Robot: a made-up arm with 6 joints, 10 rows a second.
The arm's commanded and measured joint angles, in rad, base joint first. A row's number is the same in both.
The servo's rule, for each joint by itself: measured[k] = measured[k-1] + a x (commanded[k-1-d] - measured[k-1]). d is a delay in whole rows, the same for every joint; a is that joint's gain. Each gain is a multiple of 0.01, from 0.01 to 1. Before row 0 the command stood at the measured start. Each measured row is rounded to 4 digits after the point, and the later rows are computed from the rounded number. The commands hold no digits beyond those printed.
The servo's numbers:
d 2
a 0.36 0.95 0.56 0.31 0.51 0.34
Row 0, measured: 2.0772 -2.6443 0.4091 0.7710 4.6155 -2.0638
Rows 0 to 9, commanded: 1.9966 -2.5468 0.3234 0.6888 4.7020 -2.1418; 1.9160 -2.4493 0.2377 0.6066 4.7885 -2.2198; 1.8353 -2.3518 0.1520 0.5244 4.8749 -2.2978; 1.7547 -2.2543 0.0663 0.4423 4.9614 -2.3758; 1.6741 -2.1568 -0.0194 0.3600 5.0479 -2.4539; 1.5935 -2.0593 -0.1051 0.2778 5.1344 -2.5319; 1.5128 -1.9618 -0.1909 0.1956 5.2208 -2.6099; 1.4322 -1.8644 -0.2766 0.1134 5.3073 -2.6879; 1.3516 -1.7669 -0.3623 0.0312 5.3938 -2.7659; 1.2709 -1.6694 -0.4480 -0.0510 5.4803 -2.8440
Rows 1 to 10, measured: 2.0772 -2.6443 0.4091 0.7710 4.6155 -2.0638; 2.0772 -2.6443 0.4091 0.7710 4.6155 -2.0638; 2.0482 -2.5517 0.3611 0.7455 4.6596 -2.0903; 2.0006 -2.4544 0.2920 0.7024 4.7253 -2.1343; 1.9411 -2.3569 0.2136 0.6472 4.8016 -2.1899; 1.8740 -2.2594 0.1311 0.5837 4.8831 -2.2531; 1.8020 -2.1619 0.0468 0.5144 4.9671 -2.3214; 1.7269 -2.0644 -0.0383 0.4411 5.0524 -2.3930; 1.6498 -1.9669 -0.1238 0.3650 5.1383 -2.4667; 1.5715 -1.8695 -0.2094 0.2870 5.2245 -2.5419
